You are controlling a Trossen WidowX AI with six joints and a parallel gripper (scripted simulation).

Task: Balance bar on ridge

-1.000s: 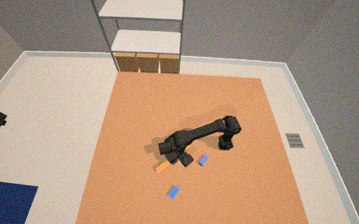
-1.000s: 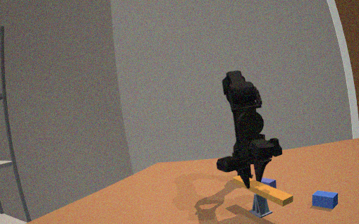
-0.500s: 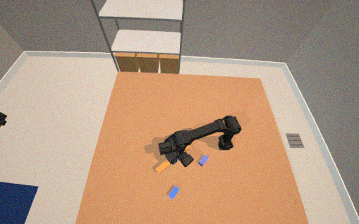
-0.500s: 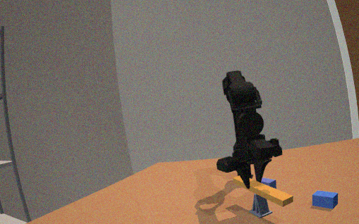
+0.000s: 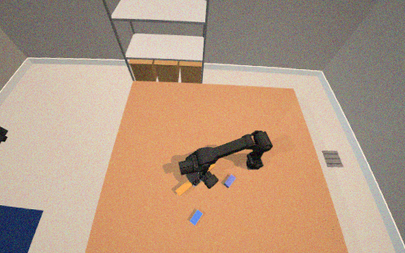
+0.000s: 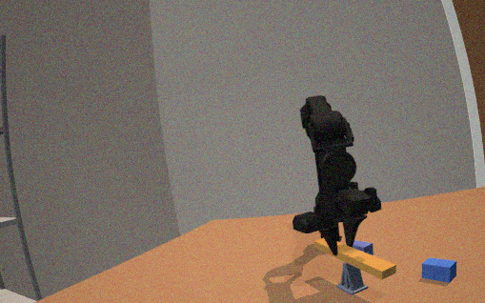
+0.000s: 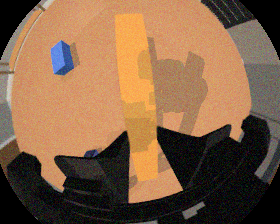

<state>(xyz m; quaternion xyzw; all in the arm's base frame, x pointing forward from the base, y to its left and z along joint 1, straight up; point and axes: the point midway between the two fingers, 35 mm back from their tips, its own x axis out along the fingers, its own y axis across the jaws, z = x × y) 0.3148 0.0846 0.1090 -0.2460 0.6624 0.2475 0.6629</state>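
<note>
Now: gripper tip 20 mm to the right of the long orange bar and 20 mm short of it. Round my gripper tip: blue block 200 mm to the left, 60 mm below, 20 mm ahead.
</note>
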